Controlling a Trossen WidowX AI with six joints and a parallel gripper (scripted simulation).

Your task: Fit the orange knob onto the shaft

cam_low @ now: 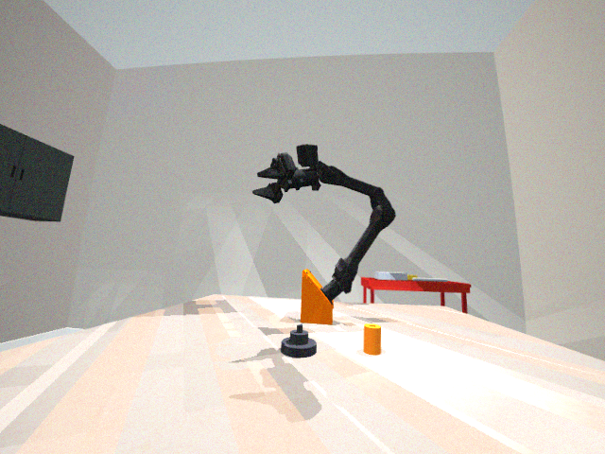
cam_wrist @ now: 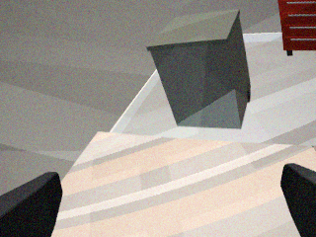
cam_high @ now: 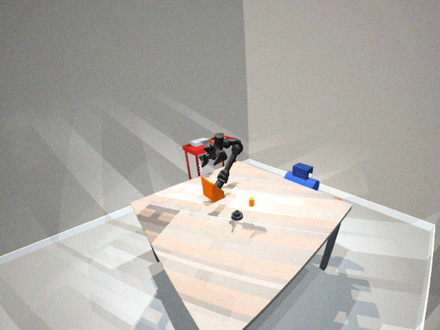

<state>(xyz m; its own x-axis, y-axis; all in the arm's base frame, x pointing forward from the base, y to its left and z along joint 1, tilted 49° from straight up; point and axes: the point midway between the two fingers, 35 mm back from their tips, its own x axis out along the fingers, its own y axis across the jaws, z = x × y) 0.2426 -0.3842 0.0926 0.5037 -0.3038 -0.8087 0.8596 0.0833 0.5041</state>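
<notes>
The orange knob is 30 mm ahead of my gripper tip, 330 mm to the left of it and 400 mm below it. From my gripper tip the other things lie so: dark round pedestal (60 mm ahead, 160 mm to the left, 400 mm below).
</notes>
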